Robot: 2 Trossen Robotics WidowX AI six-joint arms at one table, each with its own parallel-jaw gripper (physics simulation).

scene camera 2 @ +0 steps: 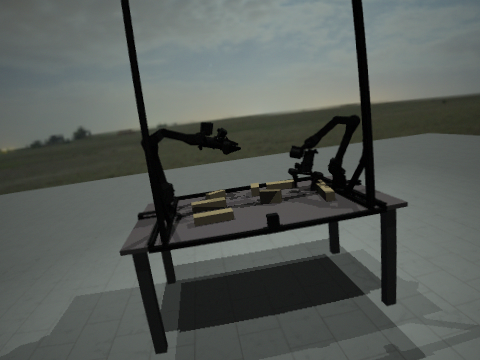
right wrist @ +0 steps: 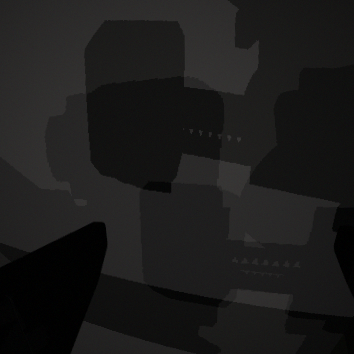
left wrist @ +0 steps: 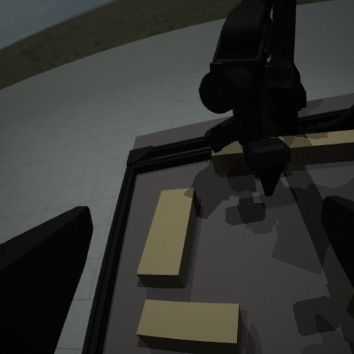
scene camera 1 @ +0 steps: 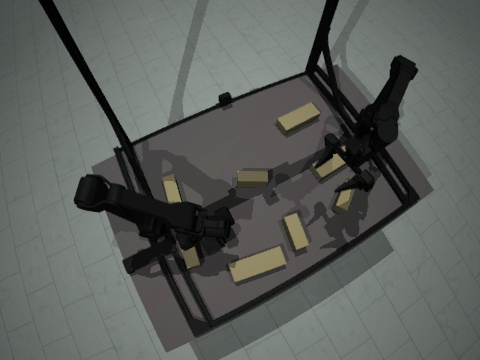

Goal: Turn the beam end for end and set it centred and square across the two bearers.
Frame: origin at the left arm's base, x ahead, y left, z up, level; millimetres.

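Seen in the pictures: left gripper, fingertip midpoint: (scene camera 2: 239, 146) (left wrist: 208, 213) (scene camera 1: 324, 179); right gripper, fingertip midpoint: (scene camera 2: 303, 188) (right wrist: 224, 237) (left wrist: 263, 184); left arm's base, link origin: (scene camera 1: 361, 128); right arm's base, link origin: (scene camera 2: 339, 187) (left wrist: 285, 128) (scene camera 1: 155, 229).
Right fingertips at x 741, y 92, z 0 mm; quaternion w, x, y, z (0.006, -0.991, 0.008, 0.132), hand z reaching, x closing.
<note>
Offsets run from my right fingertips to a thing's top centre. "pt": to the spot under its first point. Level surfaces: height alone.
The longest tan block, which I take for the beam {dx -79, dy +169, dz +19 mm} (scene camera 1: 257, 263) (scene camera 2: 279, 184) (left wrist: 168, 235), lies flat on the table {dz -20 mm} (scene camera 1: 221, 143) near its edge. Shorter tan blocks lie singly around it, among them one {dx -244, dy +137, dz +31 mm} (scene camera 1: 296, 231) (left wrist: 189, 321) beside it and one {dx -206, dy -99, dz +44 mm} (scene camera 1: 253, 178) mid-table. Nothing is stacked, and I cannot tell which blocks are the bearers. My left gripper (scene camera 1: 327, 178) (scene camera 2: 236, 147) (left wrist: 208, 213) is open and empty, high above two short blocks {dx -523, dy -21, dz +19 mm} (scene camera 1: 328, 167) {dx -477, dy +118, dz +31 mm} (scene camera 1: 344, 199). My right gripper (scene camera 1: 215, 243) (scene camera 2: 305, 180) (right wrist: 224, 237) is open and empty, low over the table beside a short block {pt dx +101, dy +52, dz +25 mm} (scene camera 1: 191, 257). The right wrist view is dark.
Another long block {dx -510, dy -251, dz +19 mm} (scene camera 1: 298, 117) (scene camera 2: 213, 216) lies at the far side, and a short one {pt dx +62, dy -195, dz +25 mm} (scene camera 1: 171, 188) near the right arm's base. A raised black rail (scene camera 1: 310, 271) rims the table. Black posts (scene camera 1: 321, 36) rise at the ends. A small black box (scene camera 1: 224, 97) sits on the rail.
</note>
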